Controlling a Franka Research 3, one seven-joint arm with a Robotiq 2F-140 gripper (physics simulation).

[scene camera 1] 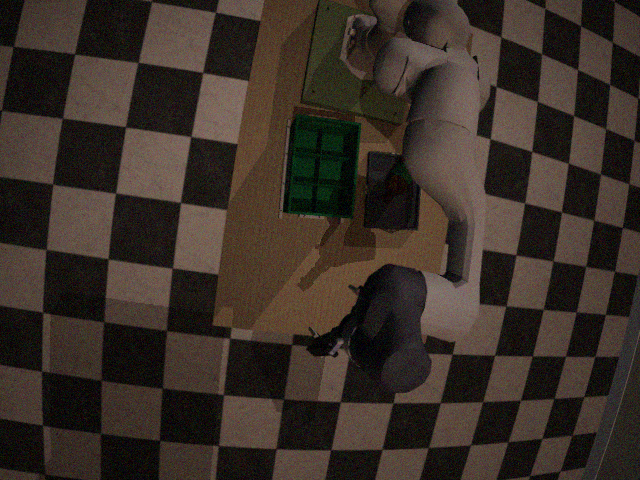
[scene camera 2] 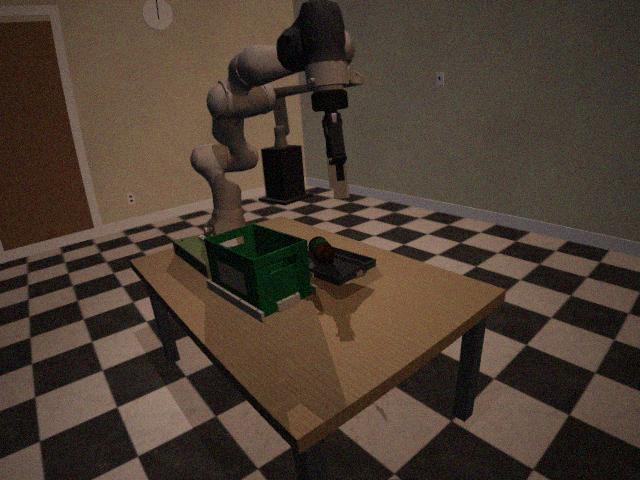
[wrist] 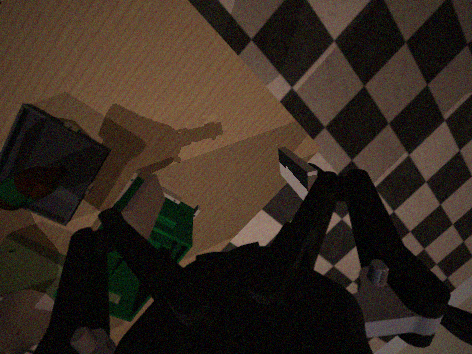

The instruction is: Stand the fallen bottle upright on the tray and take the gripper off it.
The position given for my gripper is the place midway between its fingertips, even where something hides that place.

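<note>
There's a brown bottle (scene camera 1: 399, 179) here. You'd see my gripper (scene camera 2: 338, 192) too, and that same gripper is at (scene camera 1: 333, 310) and at (wrist: 220, 173).
</note>
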